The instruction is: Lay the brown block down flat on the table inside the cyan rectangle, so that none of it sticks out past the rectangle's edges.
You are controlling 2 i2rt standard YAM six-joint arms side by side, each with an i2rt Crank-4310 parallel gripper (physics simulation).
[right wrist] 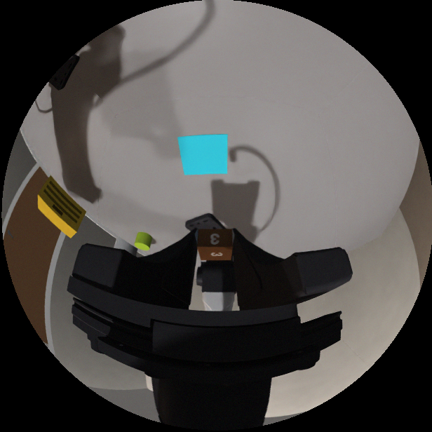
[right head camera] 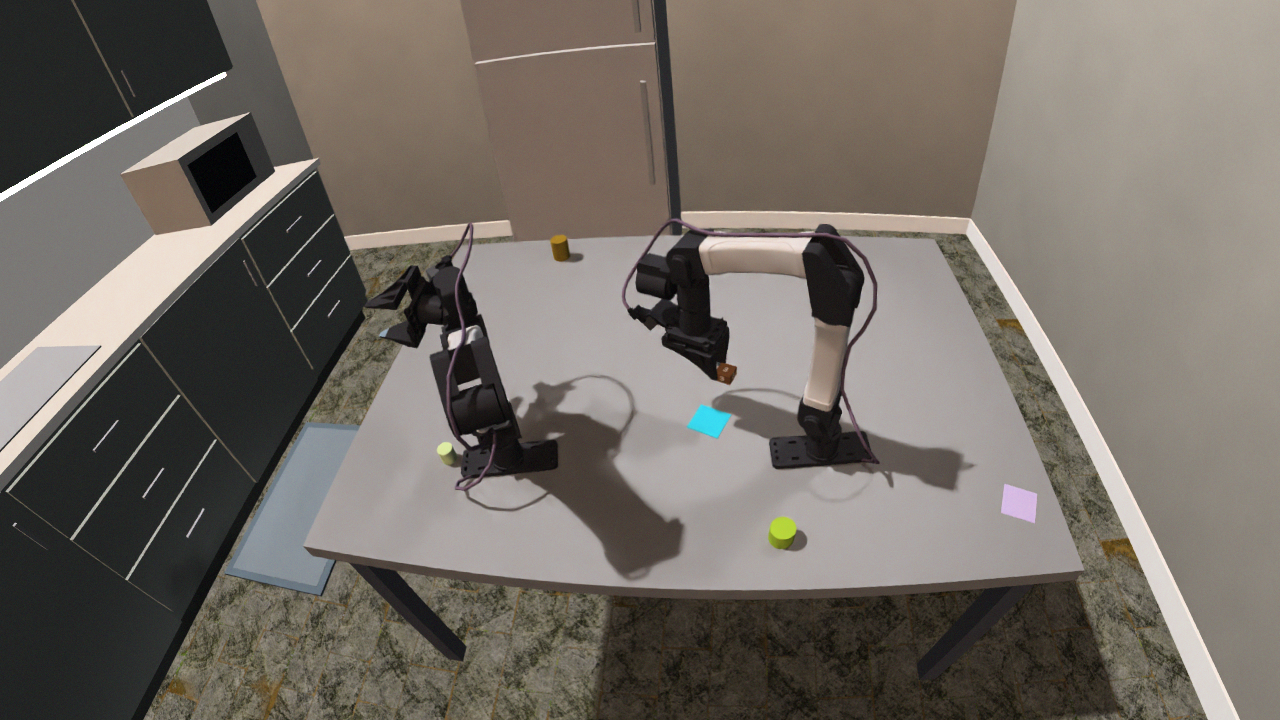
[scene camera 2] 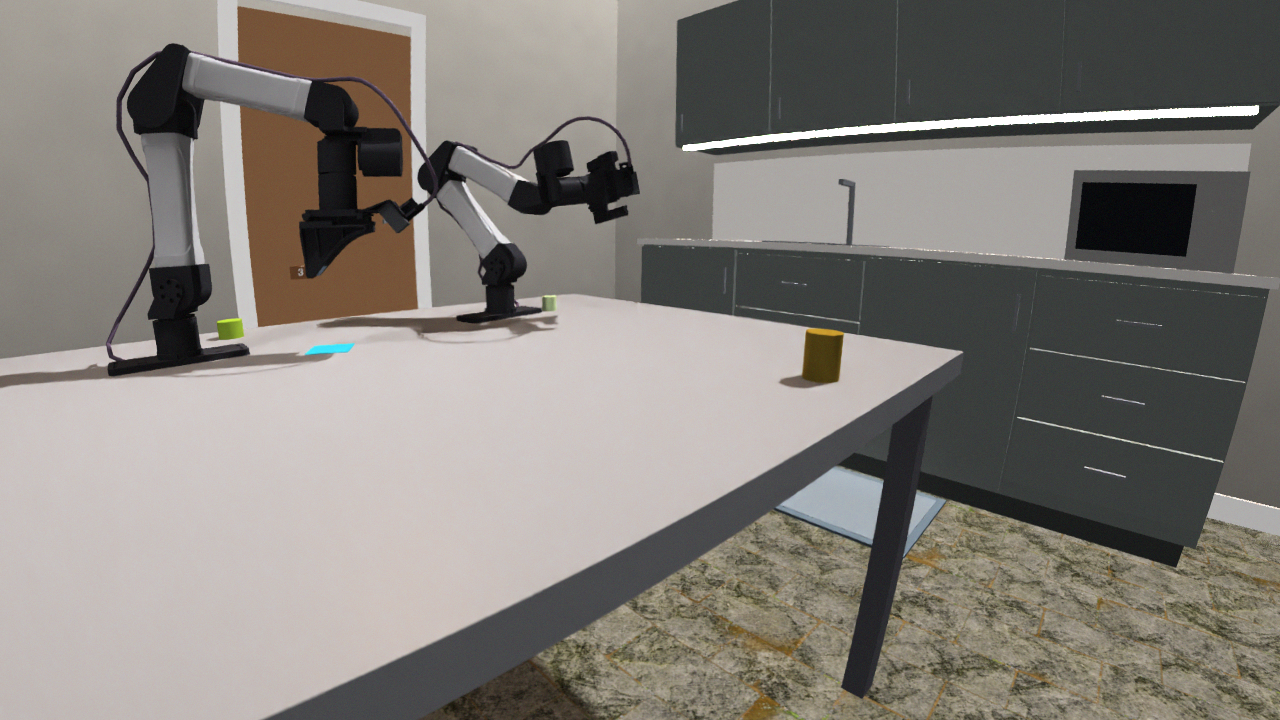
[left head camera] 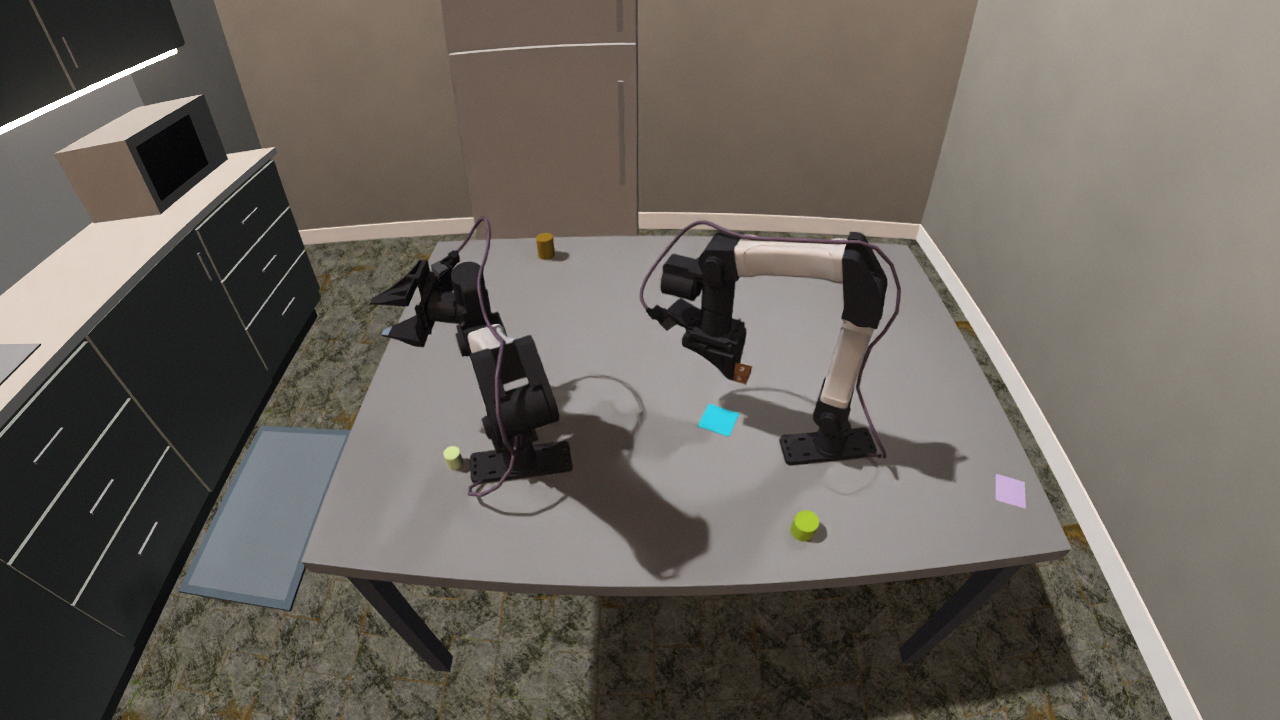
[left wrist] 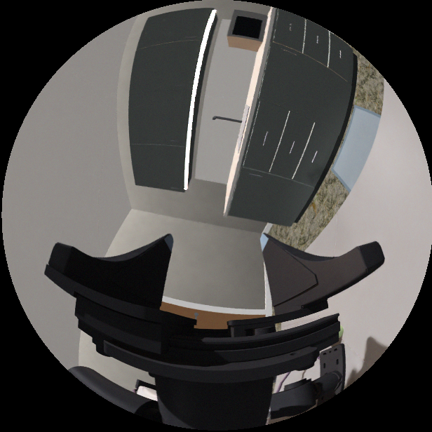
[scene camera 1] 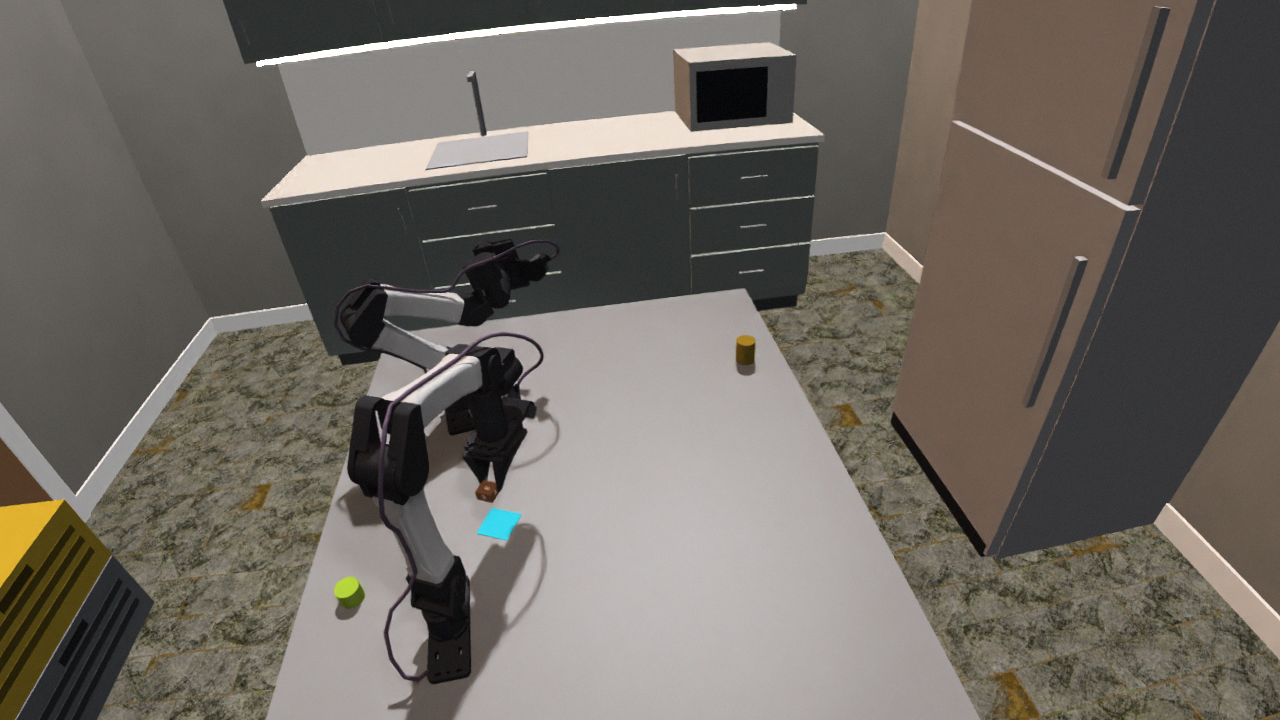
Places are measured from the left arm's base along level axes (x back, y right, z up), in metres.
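Pixels of known places: left gripper, between the fingertips: (right head camera: 372, 319) (left head camera: 376, 317); right gripper, between the fingertips: (right head camera: 718, 374) (scene camera 2: 313, 276) (left head camera: 733, 373) (scene camera 1: 492, 488); left arm's base, origin of its link: (right head camera: 509, 460) (scene camera 2: 500, 316) (left head camera: 520, 463) (scene camera 1: 459, 407); right arm's base, origin of its link: (right head camera: 820, 451) (scene camera 2: 181, 361) (left head camera: 828, 447) (scene camera 1: 450, 627).
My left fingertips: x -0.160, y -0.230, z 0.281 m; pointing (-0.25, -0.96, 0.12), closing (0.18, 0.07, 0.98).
Ahead of a thing's pixels: the offset from my left fingertips to its top centre. "pt": to the spot under its first point.
The brown block {dx +0.124, dy +0.671, dz -0.142 m} (left head camera: 742, 372) (right head camera: 726, 372) (scene camera 1: 486, 490) (scene camera 2: 298, 272) (right wrist: 215, 244), marked with a 3, is held up off the table between the fingertips of my right gripper (right wrist: 214, 230), which is shut on it. The cyan rectangle {pt dx +0.125, dy +0.638, dz -0.280 m} (left head camera: 718, 420) (right head camera: 708, 420) (scene camera 1: 499, 523) (scene camera 2: 330, 349) (right wrist: 204, 155) lies flat on the table. In both head camera views it shows a little below the block; in the right wrist view it shows beyond the fingertips. My left gripper (left head camera: 386, 319) (right head camera: 375, 320) (left wrist: 216, 236) is open and empty, raised near the table's left side in the head camera views.
A lime cylinder {dx +0.416, dy +0.717, dz -0.247 m} (left head camera: 804, 525) (right head camera: 782, 532) (scene camera 1: 349, 591) (scene camera 2: 230, 328) (right wrist: 143, 241) stands near the right arm's base. A pale green cylinder {dx +0.139, dy +0.097, dz -0.247 m} (left head camera: 452, 458) (right head camera: 446, 454) stands by the left arm's base. An orange-brown cylinder {dx -0.572, dy +0.335, dz -0.219 m} (left head camera: 546, 246) (scene camera 1: 745, 350) (scene camera 2: 822, 355) and a purple square {pt dx +0.458, dy +1.199, dz -0.279 m} (left head camera: 1010, 490) (right head camera: 1019, 503) are near table edges.
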